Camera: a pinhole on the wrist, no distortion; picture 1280 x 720 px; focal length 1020.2 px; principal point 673.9 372.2 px. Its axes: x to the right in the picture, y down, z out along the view. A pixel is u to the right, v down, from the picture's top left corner.
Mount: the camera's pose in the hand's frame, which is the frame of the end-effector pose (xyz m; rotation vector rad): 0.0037 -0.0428 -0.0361 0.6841 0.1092 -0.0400
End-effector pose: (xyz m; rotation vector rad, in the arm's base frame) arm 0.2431 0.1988 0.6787 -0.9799 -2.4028 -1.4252
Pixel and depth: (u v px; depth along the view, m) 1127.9 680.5 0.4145
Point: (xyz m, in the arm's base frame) -0.0061 0.5195 0.4587
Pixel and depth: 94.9 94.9 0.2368
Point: 0.2007 0.1707 0.3894
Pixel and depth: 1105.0 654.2 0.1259
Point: 0.1432 0.2631 0.6026
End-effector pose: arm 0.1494 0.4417 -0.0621 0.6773 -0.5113 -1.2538
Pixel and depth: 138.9 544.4 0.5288
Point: -0.4299 0.5196 0.0444
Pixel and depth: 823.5 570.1 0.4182
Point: -0.2181 0.2374 -0.0052
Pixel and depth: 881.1 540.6 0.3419
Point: -0.1466 0.2563 -0.0373
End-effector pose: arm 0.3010 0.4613 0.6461 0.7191 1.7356 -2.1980
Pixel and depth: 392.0 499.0 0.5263
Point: 0.1252 0.1266 1.0369
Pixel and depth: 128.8 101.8 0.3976
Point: 0.2216 0.3211 1.0928
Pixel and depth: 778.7 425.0 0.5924
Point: -0.0857 0.1612 0.9871
